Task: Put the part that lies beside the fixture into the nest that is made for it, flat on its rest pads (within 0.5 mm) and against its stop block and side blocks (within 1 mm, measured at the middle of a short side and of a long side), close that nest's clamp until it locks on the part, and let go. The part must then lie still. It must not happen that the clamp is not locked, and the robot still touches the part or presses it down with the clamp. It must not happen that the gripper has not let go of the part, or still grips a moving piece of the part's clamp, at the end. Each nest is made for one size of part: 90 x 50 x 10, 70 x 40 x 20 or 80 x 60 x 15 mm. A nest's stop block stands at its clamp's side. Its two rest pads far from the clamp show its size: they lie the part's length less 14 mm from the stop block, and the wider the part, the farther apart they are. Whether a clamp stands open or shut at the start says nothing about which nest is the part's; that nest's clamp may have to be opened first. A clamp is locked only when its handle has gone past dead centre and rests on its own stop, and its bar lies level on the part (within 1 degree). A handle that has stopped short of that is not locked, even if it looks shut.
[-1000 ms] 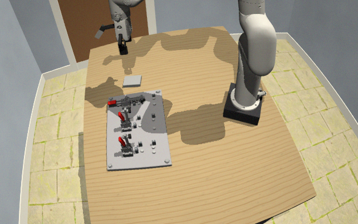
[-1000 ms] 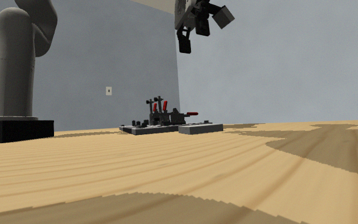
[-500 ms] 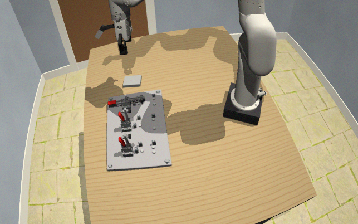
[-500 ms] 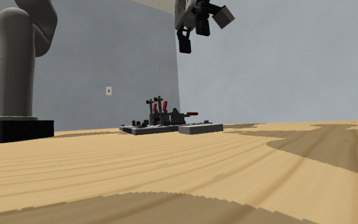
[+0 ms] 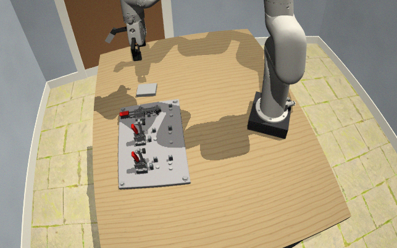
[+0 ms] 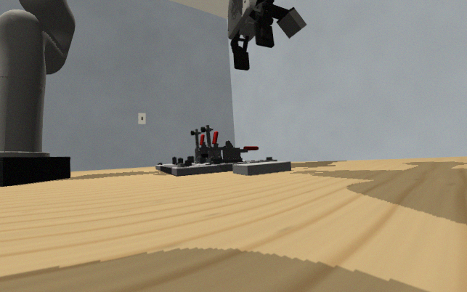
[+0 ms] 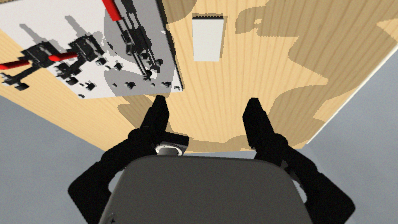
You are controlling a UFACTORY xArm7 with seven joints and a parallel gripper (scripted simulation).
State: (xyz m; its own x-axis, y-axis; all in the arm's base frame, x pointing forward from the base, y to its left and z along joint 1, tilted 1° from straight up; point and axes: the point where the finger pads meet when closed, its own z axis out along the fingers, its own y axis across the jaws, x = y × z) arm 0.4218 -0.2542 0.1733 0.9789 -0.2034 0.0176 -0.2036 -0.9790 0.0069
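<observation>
The flat grey part lies 20 cm below my hand. The rest, counted from my hand: grey fixture plate: 26 cm to the left, 20 cm below, 1 cm ahead.
</observation>
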